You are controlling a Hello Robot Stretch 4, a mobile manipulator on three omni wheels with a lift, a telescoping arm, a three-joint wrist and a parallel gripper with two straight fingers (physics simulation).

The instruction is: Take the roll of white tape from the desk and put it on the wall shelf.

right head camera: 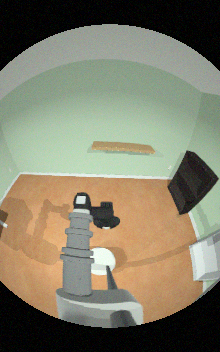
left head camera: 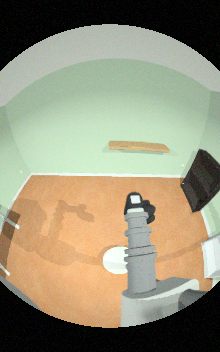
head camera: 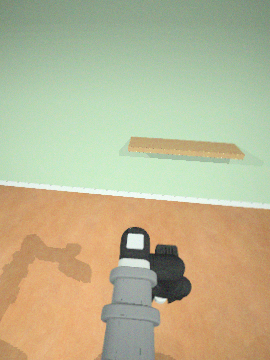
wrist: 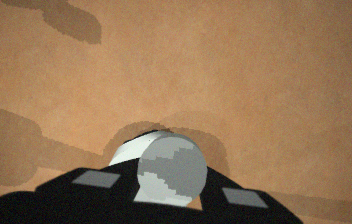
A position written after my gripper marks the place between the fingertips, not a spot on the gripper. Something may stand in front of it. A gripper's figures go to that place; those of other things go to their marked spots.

My gripper (wrist: pixel 171 175): 18 cm from the lens. A roll of white tape (wrist: pixel 172 170) is 15 cm from the lens.
